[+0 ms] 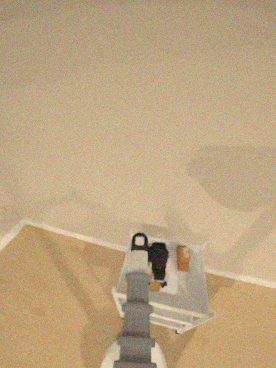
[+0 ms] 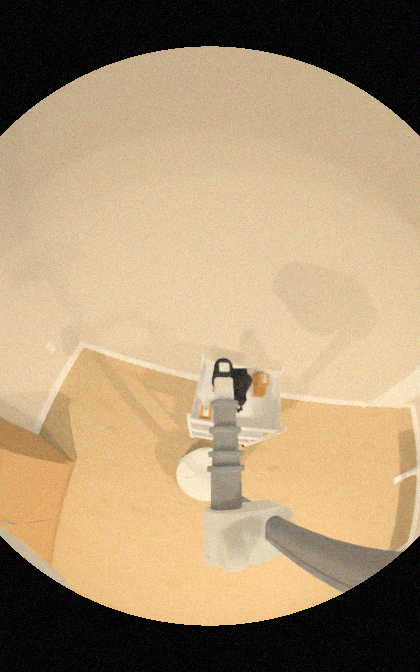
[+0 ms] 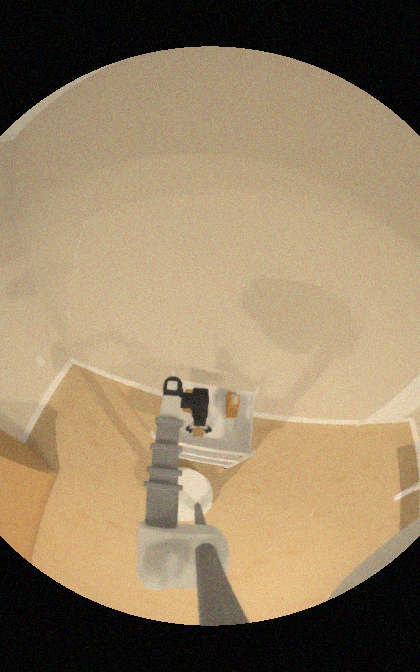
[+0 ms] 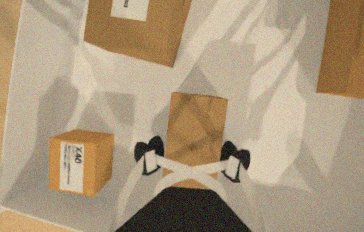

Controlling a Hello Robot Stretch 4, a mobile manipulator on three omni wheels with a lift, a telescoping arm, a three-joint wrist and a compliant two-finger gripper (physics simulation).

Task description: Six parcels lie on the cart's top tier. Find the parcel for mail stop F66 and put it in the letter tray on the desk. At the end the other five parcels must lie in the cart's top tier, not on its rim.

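Places are measured from the robot's base along level axes (x right, y back, z down), in millimetres.
Where they show: gripper, between the fingertips: [image 1: 154,285] [image 4: 191,151].
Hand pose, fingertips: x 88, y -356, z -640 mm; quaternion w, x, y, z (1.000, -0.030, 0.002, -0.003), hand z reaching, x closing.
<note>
Each offset is from my fingertips to the top centre of the thing. "spot": to the spot under its first point. Level surfaces: height alone.
My gripper [image 3: 199,429] [image 4: 191,151] is shut on a plain brown parcel @(dz -54, dx +1, dy -21 mm) [image 4: 196,117], one fingertip against each side. The parcel sits in the cart's white top tier @(dz +6 mm) [image 1: 195,296] [image 2: 265,415] [image 3: 240,436] [image 4: 325,202]; no label shows on its visible faces. Left of it stands a small parcel @(dz -44, dx -120, dy +15 mm) [image 2: 205,412] [image 4: 102,165] with an X46 label. A larger parcel @(spot: dz -94, dx -41, dy -101 mm) [image 4: 140,42] lies toward the wall at upper left, its label cut off. Another parcel [image 1: 183,260] [image 2: 260,385] [image 3: 232,405] [image 4: 345,50] lies at the right. No F66 label is readable. The letter tray cannot be made out.
The wall [image 1: 135,125] stands close behind the cart. My arm [image 1: 137,305] [image 2: 225,440] [image 3: 165,455] reaches over the cart's left side. A white round object [image 2: 192,475] [image 3: 195,487] is on the near side. An orange-brown furniture surface [image 2: 35,490] [image 3: 25,495] is at far left.
</note>
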